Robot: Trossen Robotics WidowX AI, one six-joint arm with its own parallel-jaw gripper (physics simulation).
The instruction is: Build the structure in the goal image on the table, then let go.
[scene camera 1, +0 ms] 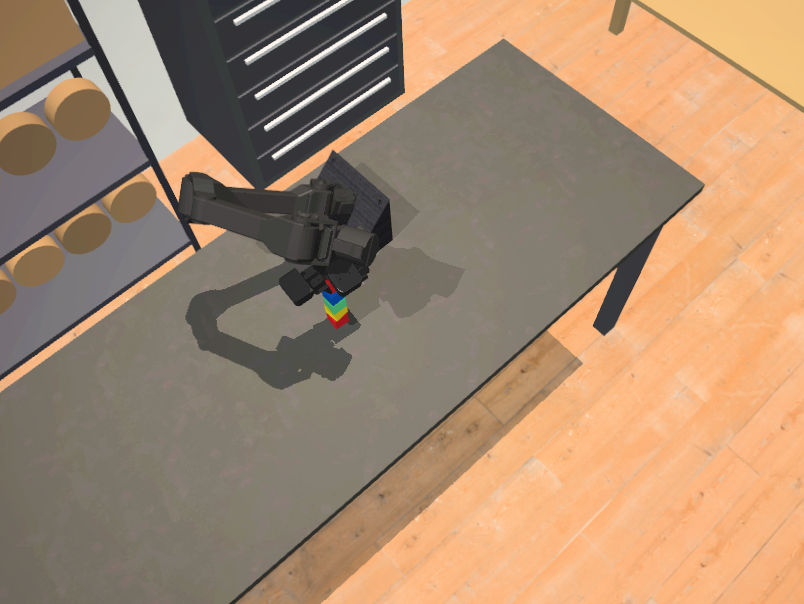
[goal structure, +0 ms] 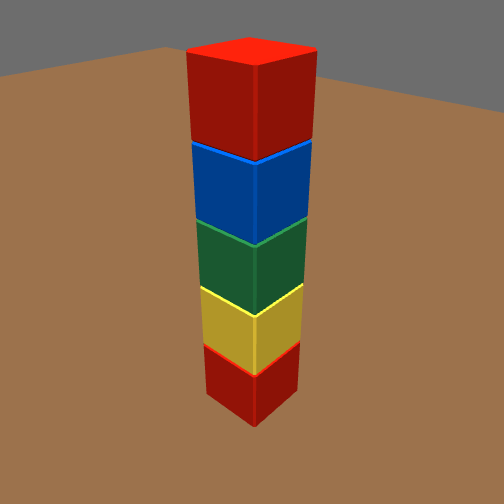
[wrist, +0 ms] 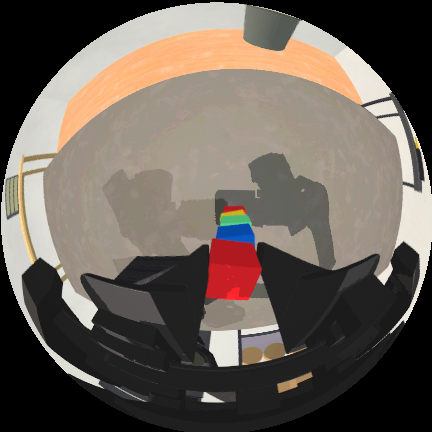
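Where they show: gripper, between the fingertips: (wrist: 232,249); arm's base, origin of its link: (scene camera 1: 341,201).
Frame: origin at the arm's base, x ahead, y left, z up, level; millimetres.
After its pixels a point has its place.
My gripper (scene camera 1: 330,283) @(x 165, y -181, z 59 mm) (wrist: 232,249) @(x 165, y -181, z 59 mm) is shut on a red block (scene camera 1: 331,287) @(x 158, y -191, z 64 mm) (wrist: 233,275) @(x 154, y -178, z 75 mm), which sits between the two black fingers, over the top of a stack. The stack stands upright on the table: a blue block (scene camera 1: 334,298) @(x 162, y -193, z 28 mm) (wrist: 235,234) @(x 163, y -184, z 31 mm) on top, a green block (scene camera 1: 336,305) @(x 163, y -193, z 0 mm) (wrist: 235,220) @(x 165, y -186, z -5 mm) under it, then a yellow block (scene camera 1: 336,314) @(x 162, y -197, z -35 mm) (wrist: 233,213) @(x 162, y -186, z -45 mm), and another red block (scene camera 1: 337,322) @(x 161, y -198, z -71 mm) (wrist: 234,208) @(x 163, y -189, z -73 mm) at the bottom. I cannot tell whether the held block touches the blue one. The fingers partly hide it in the scene view.
The grey table (scene camera 1: 519,162) @(x 195, y 393, z -96 mm) (wrist: 225,110) @(x 330, y -217, z -96 mm) carries the arm's dark base block (scene camera 1: 363,188) @(x 37, y 34, z 41 mm) behind the gripper. A dark drawer cabinet (scene camera 1: 214,91) stands behind the table, and a shelf rack (scene camera 1: 120,91) with round wooden pieces stands at the left. Arm shadows lie around the stack.
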